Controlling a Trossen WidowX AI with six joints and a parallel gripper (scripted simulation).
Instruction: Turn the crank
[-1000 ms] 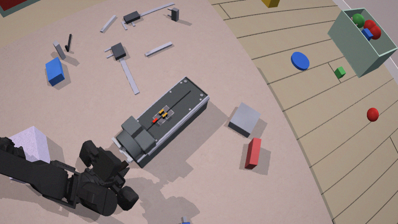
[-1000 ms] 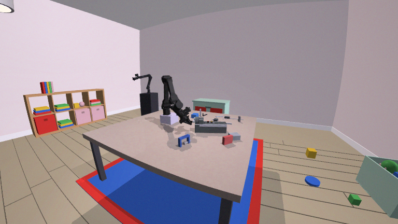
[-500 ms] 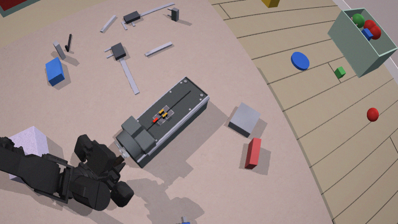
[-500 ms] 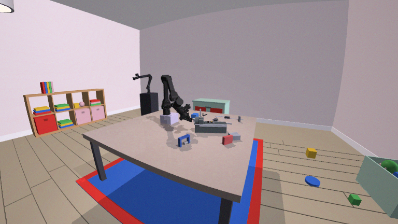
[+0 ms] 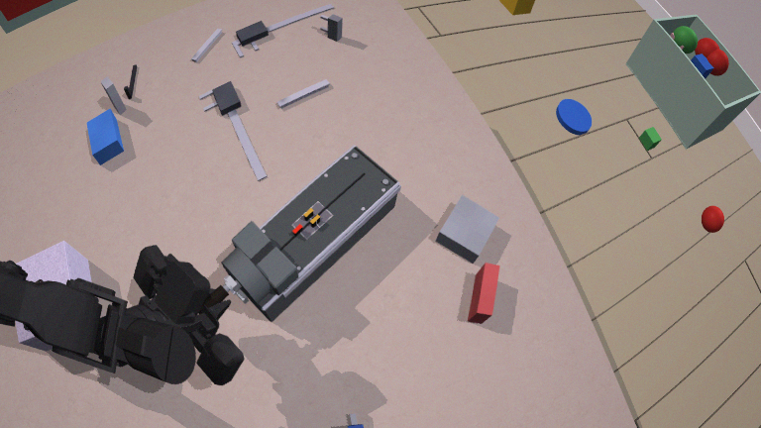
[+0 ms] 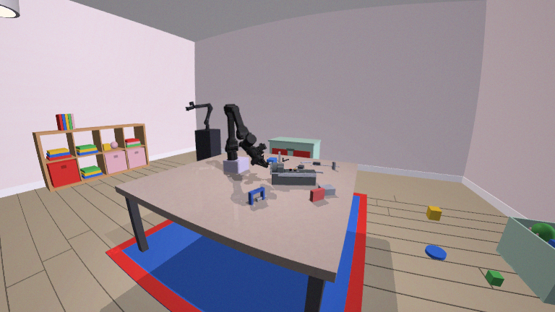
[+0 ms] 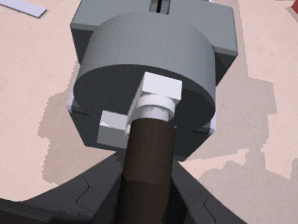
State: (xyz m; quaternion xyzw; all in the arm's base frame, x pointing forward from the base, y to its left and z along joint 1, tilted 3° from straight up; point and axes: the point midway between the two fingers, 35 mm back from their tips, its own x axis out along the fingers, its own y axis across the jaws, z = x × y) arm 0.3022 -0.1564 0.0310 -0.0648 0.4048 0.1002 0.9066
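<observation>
Now: gripper tip 13 cm short of the red pointer, 4 cm to the right of it and 1 cm above it. Also, from my gripper tip: dark brown crank handle 2 cm behind, 2 cm above; red block 32 cm ahead, 16 cm to the right, 7 cm below; grey block 36 cm ahead, 6 cm to the right, 8 cm below.
</observation>
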